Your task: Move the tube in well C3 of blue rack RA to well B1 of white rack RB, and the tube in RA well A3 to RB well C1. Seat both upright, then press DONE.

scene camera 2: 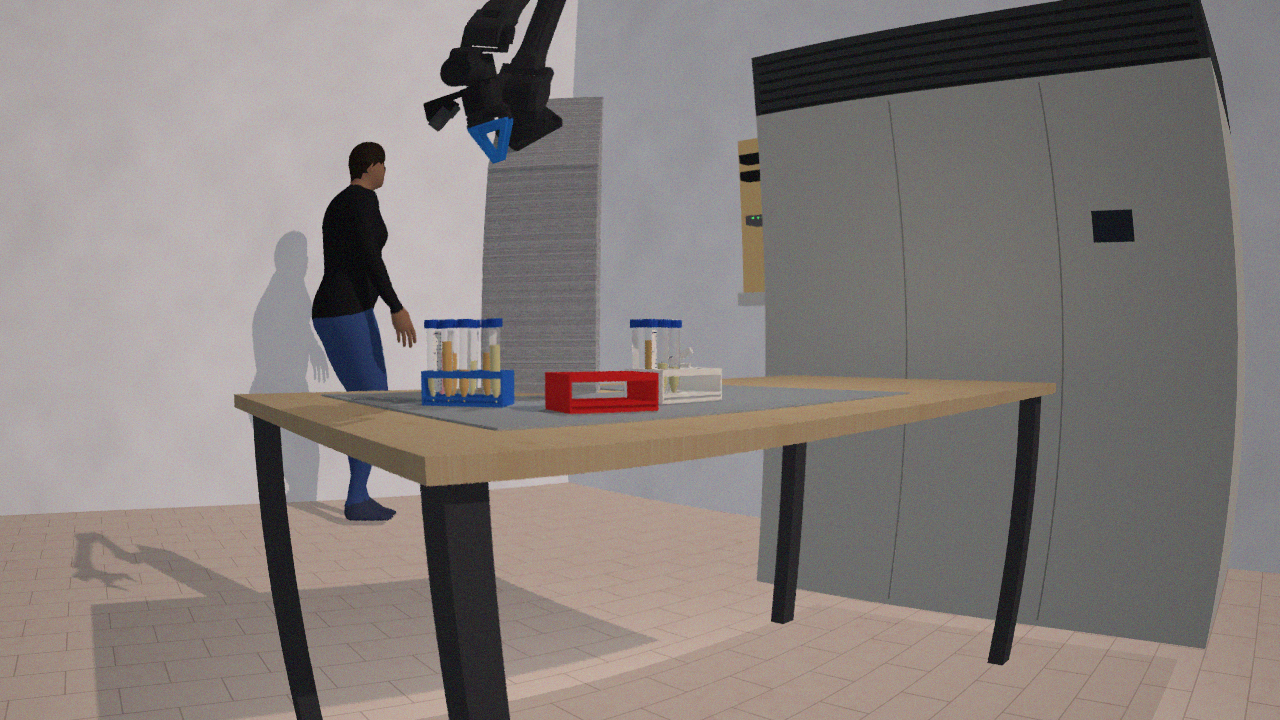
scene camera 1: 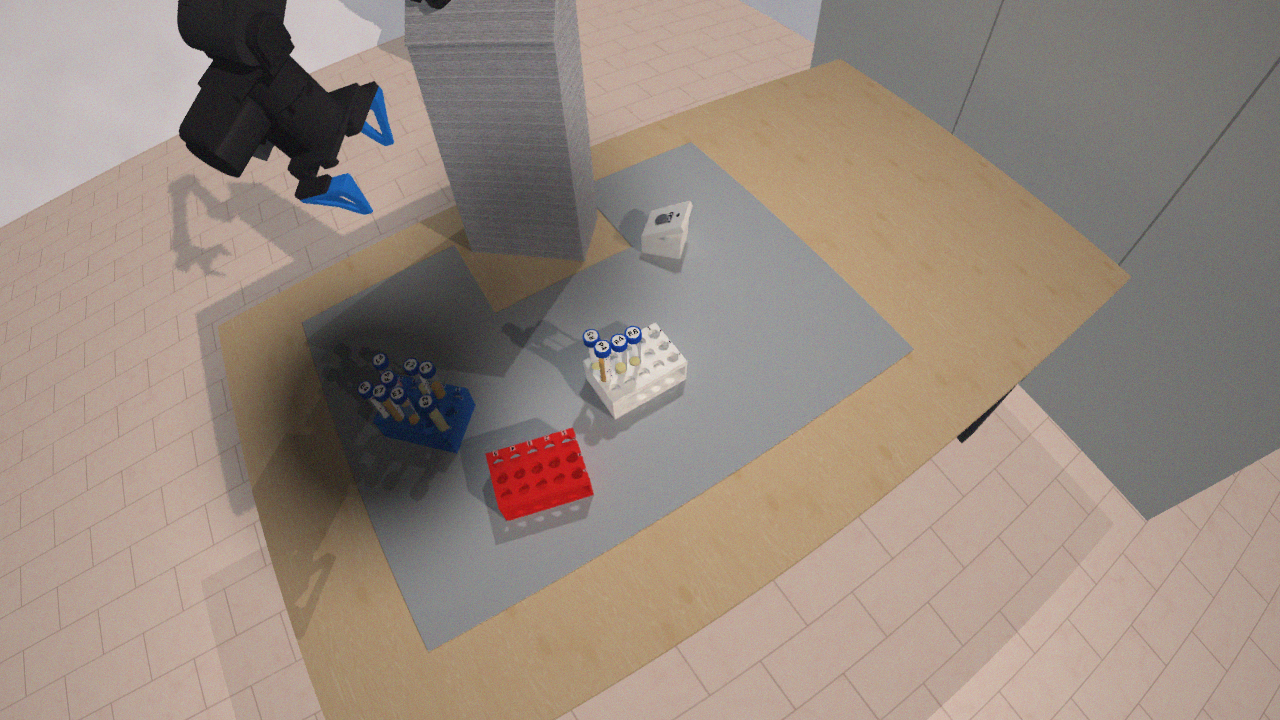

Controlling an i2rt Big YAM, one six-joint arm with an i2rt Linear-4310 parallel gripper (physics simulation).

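Places are measured from the arm's base along level axes (x ahead, y left, z up), in centimetres.
Pixels of known places: gripper, fingertip midpoint: (scene camera 2: 499, 161) (scene camera 1: 379, 177); arm's base, link origin: (scene camera 2: 528, 129).
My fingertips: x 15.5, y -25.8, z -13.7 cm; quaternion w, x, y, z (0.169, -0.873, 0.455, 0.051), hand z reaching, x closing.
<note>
For each thing: its top centre in the pictures, then the offset to it from my fingertips. Level surfaces: height alone.
- blue rack, top centre: (scene camera 2: 467, 370) (scene camera 1: 419, 405) dz -34.2, dx +4.2, dy -10.4 cm
- white rack, top centre: (scene camera 1: 634, 361) (scene camera 2: 673, 368) dz -34.2, dx +23.5, dy +16.1 cm
- small white sloped box, top centre: (scene camera 1: 667, 210) (scene camera 2: 672, 347) dz -31.1, dx +8.6, dy +41.6 cm
- empty red rack, top centre: (scene camera 2: 600, 372) (scene camera 1: 536, 467) dz -34.2, dx +24.7, dy -5.4 cm
- grey mat, surface height: dz -39.2 cm
The blue rack (scene camera 1: 454, 431) (scene camera 2: 467, 399) stands at the left of the grey mat and holds several upright blue-capped tubes. The white rack (scene camera 1: 651, 387) (scene camera 2: 707, 385) stands near the mat's middle; several blue-capped tubes stand at its left side, and wells further right are empty. Well labels are too small to read, so I cannot tell which tubes sit in C3 and A3. A small white sloped box (scene camera 1: 664, 240) with dark marks on top stands at the back; no DONE lettering is readable. My gripper (scene camera 1: 368, 168) is open and empty, high above and behind the blue rack; it also shows in scene camera 2 (scene camera 2: 492, 141).
An empty red rack (scene camera 1: 539, 474) (scene camera 2: 601, 402) stands on the grey mat (scene camera 1: 760, 295) between and in front of the other racks. A tall grey column (scene camera 1: 523, 152) (scene camera 2: 542, 259) rises at the table's back edge. A person (scene camera 2: 350, 250) stands behind the table. A large grey cabinet (scene camera 2: 975, 340) is at the right.
</note>
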